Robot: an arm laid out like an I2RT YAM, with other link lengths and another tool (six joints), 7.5 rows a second.
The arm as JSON. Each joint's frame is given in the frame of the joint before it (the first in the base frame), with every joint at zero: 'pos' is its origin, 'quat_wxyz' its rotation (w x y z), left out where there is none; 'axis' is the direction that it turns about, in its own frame. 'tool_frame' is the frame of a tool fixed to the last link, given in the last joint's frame.
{
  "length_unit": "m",
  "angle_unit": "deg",
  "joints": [
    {
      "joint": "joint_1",
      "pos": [
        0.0,
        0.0,
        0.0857
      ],
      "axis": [
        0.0,
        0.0,
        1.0
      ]
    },
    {
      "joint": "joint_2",
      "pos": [
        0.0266,
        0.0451,
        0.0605
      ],
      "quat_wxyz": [
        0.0,
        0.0,
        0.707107,
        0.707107
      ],
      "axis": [
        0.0,
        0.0,
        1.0
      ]
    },
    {
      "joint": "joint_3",
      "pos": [
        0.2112,
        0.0,
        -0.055
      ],
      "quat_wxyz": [
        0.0,
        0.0,
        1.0,
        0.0
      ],
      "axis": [
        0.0,
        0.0,
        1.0
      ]
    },
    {
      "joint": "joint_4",
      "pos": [
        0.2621,
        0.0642,
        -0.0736
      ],
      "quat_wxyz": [
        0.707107,
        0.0,
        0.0,
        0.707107
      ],
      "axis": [
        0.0,
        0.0,
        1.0
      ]
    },
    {
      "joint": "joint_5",
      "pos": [
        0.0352,
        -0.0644,
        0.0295
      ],
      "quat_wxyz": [
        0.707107,
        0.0,
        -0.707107,
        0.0
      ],
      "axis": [
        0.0,
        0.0,
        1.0
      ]
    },
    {
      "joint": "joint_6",
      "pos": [
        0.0,
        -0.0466,
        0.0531
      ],
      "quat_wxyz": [
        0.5,
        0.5,
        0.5,
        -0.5
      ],
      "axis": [
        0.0,
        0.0,
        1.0
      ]
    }
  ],
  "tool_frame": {
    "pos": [
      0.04,
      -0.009,
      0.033
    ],
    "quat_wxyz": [
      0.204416,
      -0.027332,
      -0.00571,
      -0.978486
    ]
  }
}
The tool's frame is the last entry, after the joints.
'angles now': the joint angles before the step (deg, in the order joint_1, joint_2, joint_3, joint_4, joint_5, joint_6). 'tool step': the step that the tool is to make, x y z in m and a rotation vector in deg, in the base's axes. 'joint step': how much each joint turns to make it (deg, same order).
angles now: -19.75 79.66 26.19 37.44 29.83 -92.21
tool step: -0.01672 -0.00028 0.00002 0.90 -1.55 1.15
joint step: -2.03 -5.51 -4.91 0.27 -3.44 0.55
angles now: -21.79 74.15 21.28 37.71 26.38 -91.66
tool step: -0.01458 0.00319 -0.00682 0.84 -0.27 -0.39
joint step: -0.62 -3.71 -4.29 0.13 -0.46 0.88
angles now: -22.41 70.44 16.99 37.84 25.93 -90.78
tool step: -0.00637 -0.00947 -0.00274 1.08 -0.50 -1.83
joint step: -2.42 -0.54 -1.01 0.03 -0.90 1.09
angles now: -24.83 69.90 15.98 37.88 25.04 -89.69
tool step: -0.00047 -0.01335 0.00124 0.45 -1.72 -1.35
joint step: -2.85 1.60 0.54 2.08 -1.75 0.79
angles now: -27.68 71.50 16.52 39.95 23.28 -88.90
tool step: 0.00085 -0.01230 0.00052 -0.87 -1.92 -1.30
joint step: -2.20 2.85 0.60 4.38 -0.91 -0.07
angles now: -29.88 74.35 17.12 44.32 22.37 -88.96
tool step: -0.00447 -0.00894 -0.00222 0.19 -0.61 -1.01
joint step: -2.23 0.79 -0.40 1.54 -1.29 0.21
